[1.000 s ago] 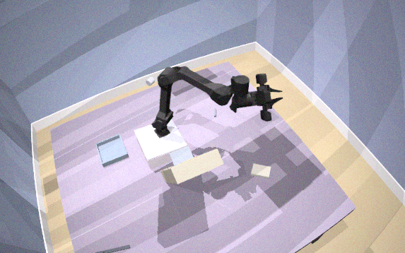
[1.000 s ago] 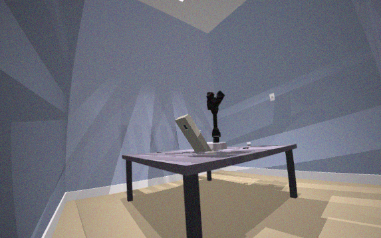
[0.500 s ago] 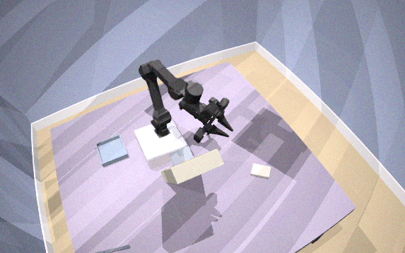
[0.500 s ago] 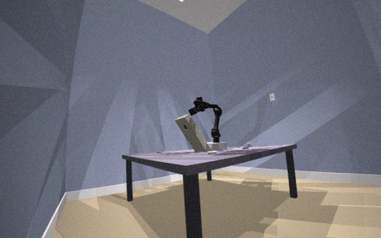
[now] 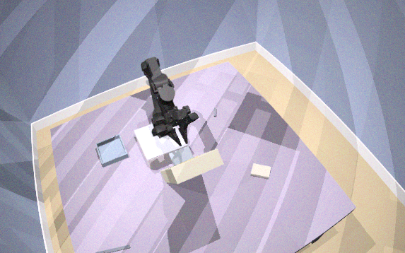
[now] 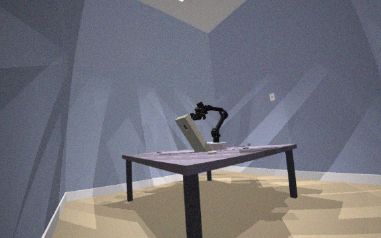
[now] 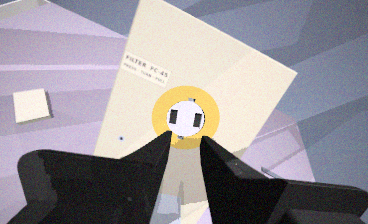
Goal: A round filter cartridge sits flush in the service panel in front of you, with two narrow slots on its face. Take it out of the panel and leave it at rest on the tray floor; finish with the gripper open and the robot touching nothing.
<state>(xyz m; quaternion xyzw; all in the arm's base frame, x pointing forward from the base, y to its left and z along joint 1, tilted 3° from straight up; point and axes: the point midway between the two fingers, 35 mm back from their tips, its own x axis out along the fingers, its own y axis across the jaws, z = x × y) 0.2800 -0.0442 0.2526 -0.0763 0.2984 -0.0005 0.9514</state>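
Now: the white round filter cartridge 60 mm ahead of my gripper tip, 10 mm to the right of it and 50 mm below it. Also, from my gripper tip: thin grey peg (320 mm behind, 360 mm to the left, 310 mm below); small cream block (130 mm ahead, 320 mm to the left, 310 mm below); shallow blue-grey tray (410 mm behind, 240 mm to the right, 300 mm below).
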